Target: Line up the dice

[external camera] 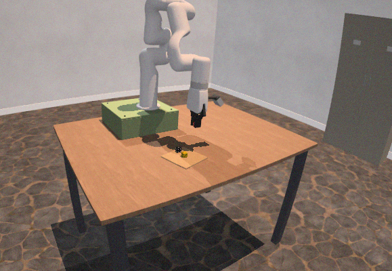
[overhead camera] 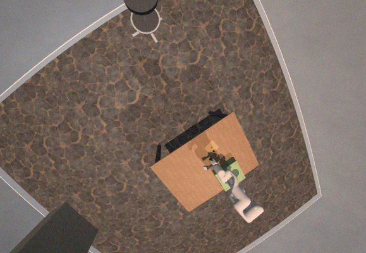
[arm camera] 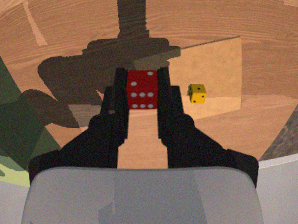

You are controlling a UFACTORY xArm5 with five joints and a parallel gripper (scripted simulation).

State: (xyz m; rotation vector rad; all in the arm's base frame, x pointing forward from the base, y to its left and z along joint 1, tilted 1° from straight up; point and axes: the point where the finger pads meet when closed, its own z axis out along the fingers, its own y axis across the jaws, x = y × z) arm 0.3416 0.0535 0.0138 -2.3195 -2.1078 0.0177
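Right now my hand is 110 mm above the yellow die, 100 mm to the left of it and 60 mm short of it. Round my hand: black die: 110 mm below, 90 mm to the right, 10 mm ahead; then red die: 10 mm below; then tan mat: 120 mm below, 100 mm to the right, 60 mm ahead.
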